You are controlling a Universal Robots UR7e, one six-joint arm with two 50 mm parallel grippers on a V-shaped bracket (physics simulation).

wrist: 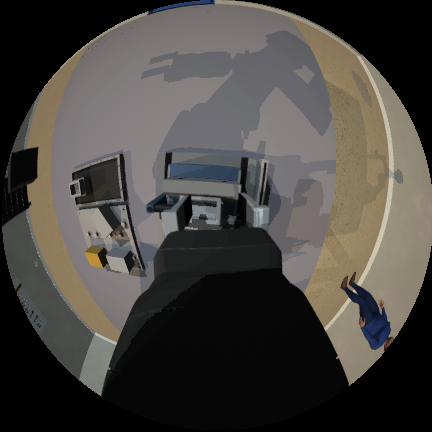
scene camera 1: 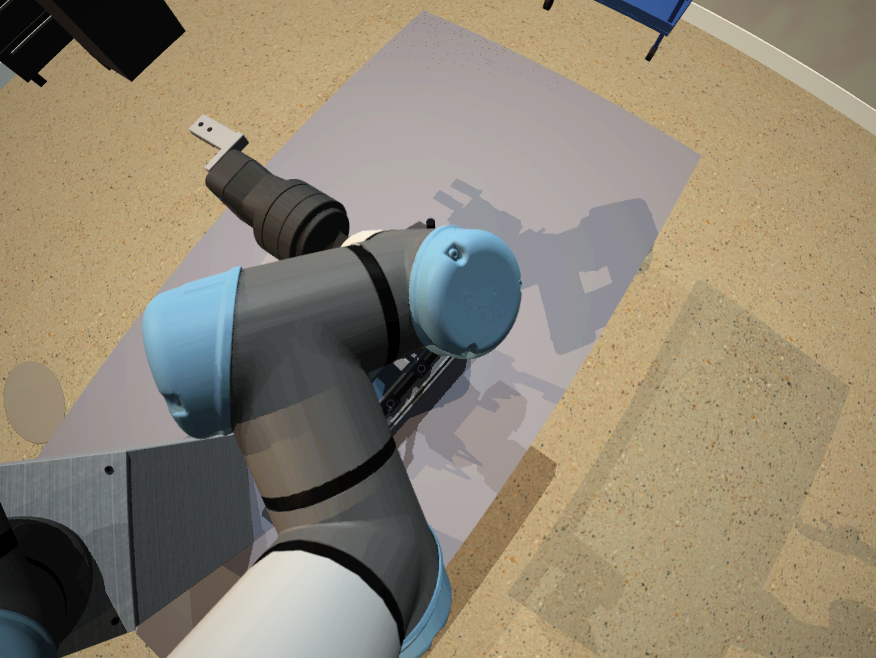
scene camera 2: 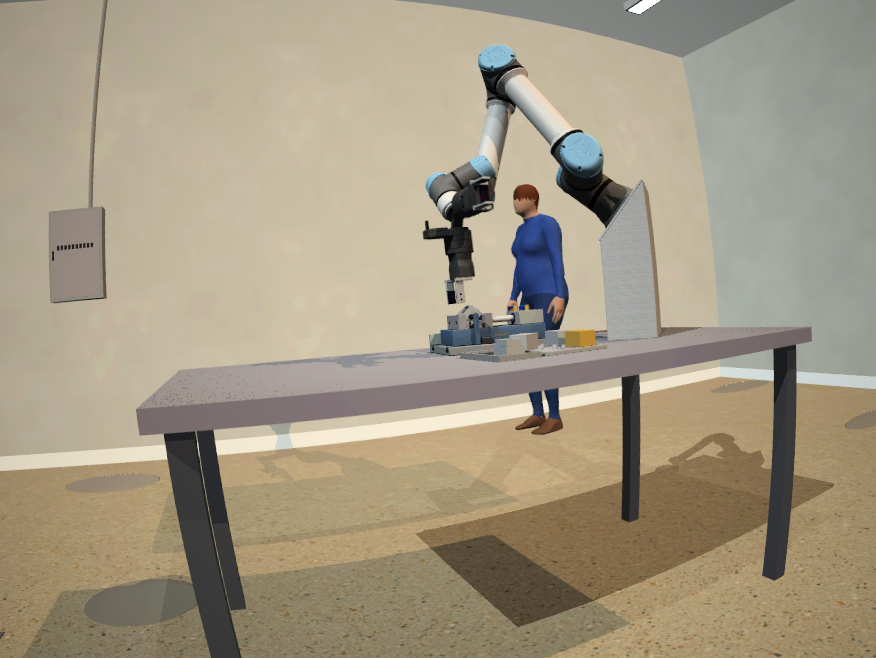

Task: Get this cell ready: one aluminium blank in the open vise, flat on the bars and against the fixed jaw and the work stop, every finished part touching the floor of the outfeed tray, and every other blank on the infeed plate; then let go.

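Places are measured from the arm's base along level axes (x ahead, y left, z up), in centimetres.
Pixels of known places: hand, its tool point: [wrist: 214, 207] [scene camera 2: 455, 296]; arm's base, origin of its link: [scene camera 2: 626, 213].
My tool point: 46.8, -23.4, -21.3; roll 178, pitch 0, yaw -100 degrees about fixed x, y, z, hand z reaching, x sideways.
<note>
Ahead of a thing's pixels: the offset from my tool point to its top centre, as dx, dy, dz. "spot": to the spot under its first point.
My gripper [scene camera 2: 455, 291] [wrist: 215, 209] points down above the vise @(-8.4, +4.0, -4.5) [scene camera 2: 458, 337] [wrist: 204, 171], its fingers apart and empty. A grey squarish piece @(-1.9, +2.5, -2.4) [wrist: 204, 200] with a recessed middle shows below and between the fingers; its contact with jaw, bars and stop is hidden. The second gripper [scene camera 1: 219, 141] [scene camera 2: 484, 194] is up on the other arm of the bracket and looks empty. In the wrist view, a small grey part @(+9.4, +31.7, -10.3) [wrist: 77, 188] with an opening lies at the left edge of the dark-floored tray [wrist: 123, 180]; floor contact is unclear. A light block @(-0.6, +25.2, -10.0) [wrist: 104, 220] lies askew on the pinned plate @(-5.7, +29.9, -13.6) [wrist: 132, 232].
A yellow block @(-9.2, +35.2, -10.0) [scene camera 2: 580, 337] [wrist: 95, 256] and a grey block @(-11.1, +26.3, -10.0) [wrist: 119, 260] stand at the plate's near end. The vise's blue handle @(spot: +0.7, +8.1, -4.9) [wrist: 154, 205] sticks out to the left. A person in blue [scene camera 2: 539, 247] [wrist: 372, 320] stands behind the table [scene camera 2: 318, 396].
</note>
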